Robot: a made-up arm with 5 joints.
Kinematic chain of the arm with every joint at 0, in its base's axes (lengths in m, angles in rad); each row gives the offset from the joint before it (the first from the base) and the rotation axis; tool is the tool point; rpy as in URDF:
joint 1: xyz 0 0 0.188 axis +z
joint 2: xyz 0 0 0 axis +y
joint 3: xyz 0.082 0 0.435 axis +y
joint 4: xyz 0.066 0 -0.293 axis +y
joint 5: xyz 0.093 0 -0.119 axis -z
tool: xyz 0 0 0 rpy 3.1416 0 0
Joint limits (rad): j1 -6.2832..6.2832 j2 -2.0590..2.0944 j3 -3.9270..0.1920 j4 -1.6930..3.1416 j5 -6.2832..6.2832
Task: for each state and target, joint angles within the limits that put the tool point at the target. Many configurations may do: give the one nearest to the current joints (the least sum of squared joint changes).
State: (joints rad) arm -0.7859 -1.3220 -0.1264 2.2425 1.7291
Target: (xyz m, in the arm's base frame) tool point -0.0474 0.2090 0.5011
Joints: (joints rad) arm -1.3478 -1.5905 -1.0610 2.0807 1.7291
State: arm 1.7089 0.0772 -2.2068 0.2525 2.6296
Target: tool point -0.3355 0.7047 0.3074
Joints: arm 2.0151 0.7394 -1.7455 0.4063 2.6296
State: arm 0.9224 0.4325 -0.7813 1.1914 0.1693
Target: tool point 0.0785 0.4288 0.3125
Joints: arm 1.3897 0.1207 -0.9358 1.1854 0.1693
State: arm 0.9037 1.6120 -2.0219 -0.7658 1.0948
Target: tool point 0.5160 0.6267 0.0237
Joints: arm 0.8820 1.4750 -2.1472 -0.6720 1.0948
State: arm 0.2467 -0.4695 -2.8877 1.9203 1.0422
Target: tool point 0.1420 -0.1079 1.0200
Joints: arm -0.6498 -0.0451 -2.8837 1.3545 1.0422
